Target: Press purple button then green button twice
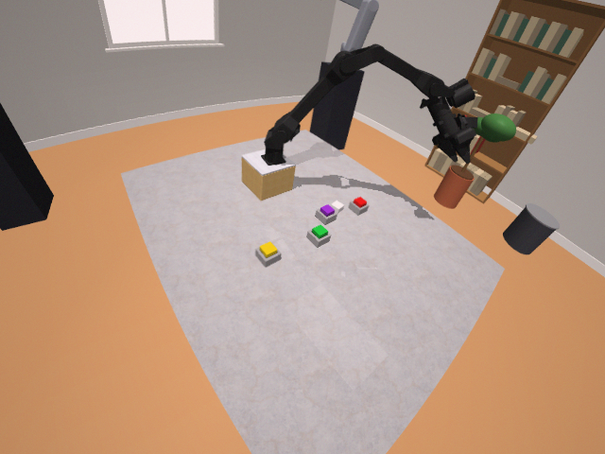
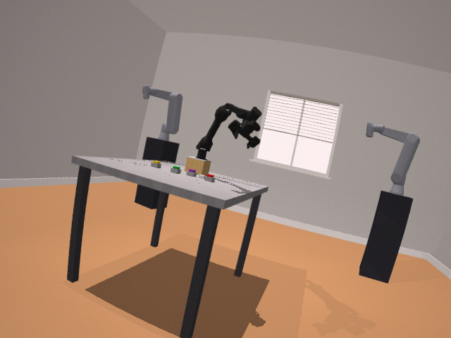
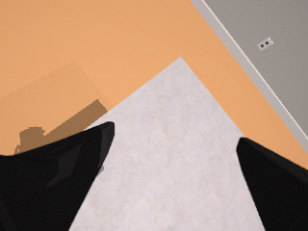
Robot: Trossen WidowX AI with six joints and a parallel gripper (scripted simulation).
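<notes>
Now: gripper tip 15 cm past the purple button, 36 cm to the left of it and 22 cm above it. The rest, counted from my gripper tip: red button (15 cm behind, 22 cm to the right, 22 cm below); then small white block (18 cm behind, 30 cm to the right, 24 cm below); then green button (8 cm behind, 43 cm to the right, 22 cm below).
</notes>
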